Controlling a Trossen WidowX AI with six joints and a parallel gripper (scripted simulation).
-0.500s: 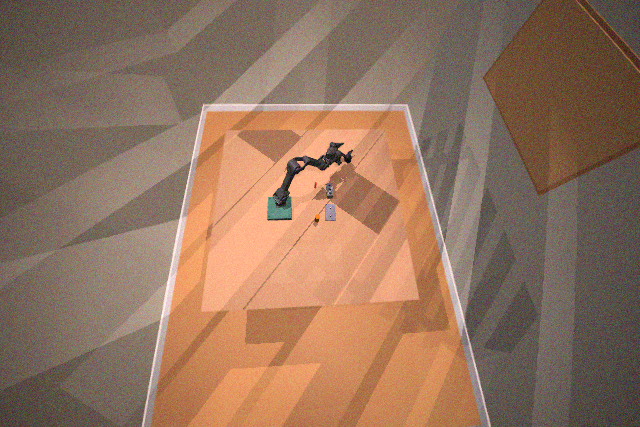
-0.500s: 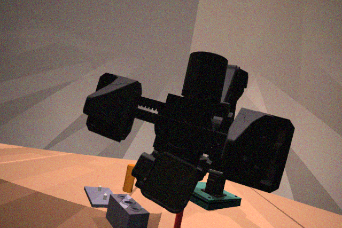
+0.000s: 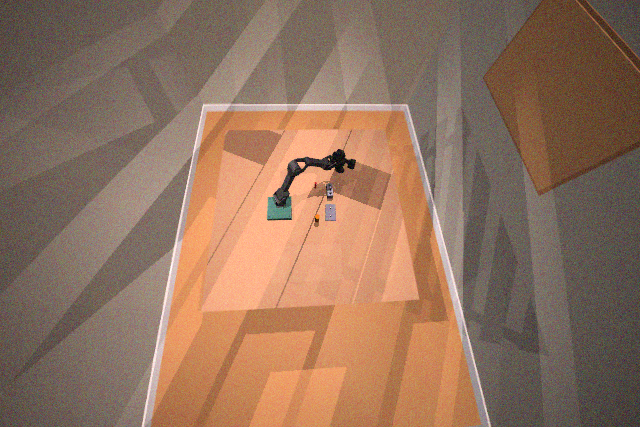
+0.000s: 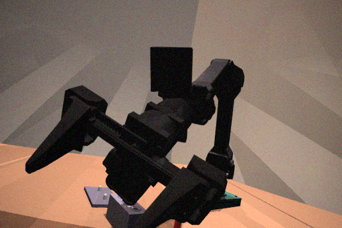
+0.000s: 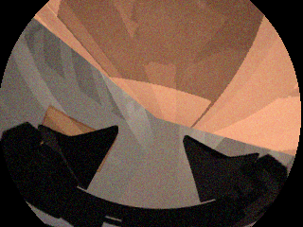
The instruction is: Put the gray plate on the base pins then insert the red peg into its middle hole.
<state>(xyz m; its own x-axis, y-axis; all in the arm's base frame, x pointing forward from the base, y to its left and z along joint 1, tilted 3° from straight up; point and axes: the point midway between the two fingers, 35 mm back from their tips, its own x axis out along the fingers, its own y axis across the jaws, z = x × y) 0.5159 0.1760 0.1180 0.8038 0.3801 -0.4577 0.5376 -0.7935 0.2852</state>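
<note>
Now: gripper tip 19 cm past the gray plate, 17 cm to the left of it and 9 cm above it. From my gripper tip the other things lie so: orange cylinder (32 cm behind, 36 cm to the right, 9 cm below); then red peg (28 cm behind, 12 cm to the right, 9 cm below).
</note>
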